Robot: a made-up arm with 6 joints. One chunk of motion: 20 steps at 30 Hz.
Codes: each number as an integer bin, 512 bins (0 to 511) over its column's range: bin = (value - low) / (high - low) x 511, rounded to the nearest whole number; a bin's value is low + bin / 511 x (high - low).
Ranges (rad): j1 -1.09..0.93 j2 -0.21..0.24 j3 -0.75..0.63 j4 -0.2..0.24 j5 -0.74..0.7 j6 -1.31..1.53
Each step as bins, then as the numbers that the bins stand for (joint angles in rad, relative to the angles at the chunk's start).
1 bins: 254 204 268 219 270 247
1 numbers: -0.0859 -0.0304 -0.0262 -0.0114 0.0209 0.0628
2 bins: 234 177 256 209 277 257
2 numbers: -0.1650 -0.0541 -0.0586 -0.0200 0.0406 0.1183
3 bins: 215 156 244 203 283 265
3 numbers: -0.2401 -0.0726 -0.0911 -0.0252 0.0575 0.1628
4 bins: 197 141 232 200 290 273
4 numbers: -0.3113 -0.0858 -0.1235 -0.0278 0.0772 0.2073
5 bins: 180 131 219 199 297 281
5 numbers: -0.3785 -0.0946 -0.1586 -0.0286 0.0969 0.2517
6 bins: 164 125 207 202 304 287
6 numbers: -0.4417 -0.0999 -0.1910 -0.0261 0.1167 0.2851
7 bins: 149 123 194 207 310 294
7 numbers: -0.5010 -0.1017 -0.2261 -0.0218 0.1336 0.3240
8 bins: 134 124 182 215 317 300
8 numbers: -0.5603 -0.1008 -0.2585 -0.0149 0.1533 0.3573
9 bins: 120 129 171 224 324 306
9 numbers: -0.6156 -0.0964 -0.2882 -0.0071 0.1730 0.3907
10 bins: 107 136 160 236 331 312
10 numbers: -0.6670 -0.0902 -0.3179 0.0032 0.1928 0.4240
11 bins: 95 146 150 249 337 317
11 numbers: -0.7145 -0.0814 -0.3449 0.0144 0.2097 0.4518
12 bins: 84 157 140 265 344 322
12 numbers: -0.7579 -0.0717 -0.3719 0.0282 0.2294 0.4796
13 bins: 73 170 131 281 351 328
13 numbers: -0.8014 -0.0603 -0.3962 0.0420 0.2491 0.5129
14 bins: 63 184 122 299 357 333
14 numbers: -0.8410 -0.0480 -0.4205 0.0575 0.2660 0.5407
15 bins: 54 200 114 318 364 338
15 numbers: -0.8765 -0.0339 -0.4421 0.0738 0.2858 0.5685
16 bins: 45 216 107 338 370 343
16 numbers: -0.9121 -0.0198 -0.4610 0.0910 0.3027 0.5963
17 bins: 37 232 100 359 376 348
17 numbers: -0.9437 -0.0057 -0.4799 0.1091 0.3196 0.6241
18 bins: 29 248 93 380 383 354
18 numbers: -0.9754 0.0084 -0.4988 0.1272 0.3393 0.6574
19 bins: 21 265 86 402 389 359
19 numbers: -1.0070 0.0234 -0.5177 0.1461 0.3562 0.6852
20 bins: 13 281 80 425 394 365
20 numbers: -1.0386 0.0375 -0.5340 0.1659 0.3703 0.7186
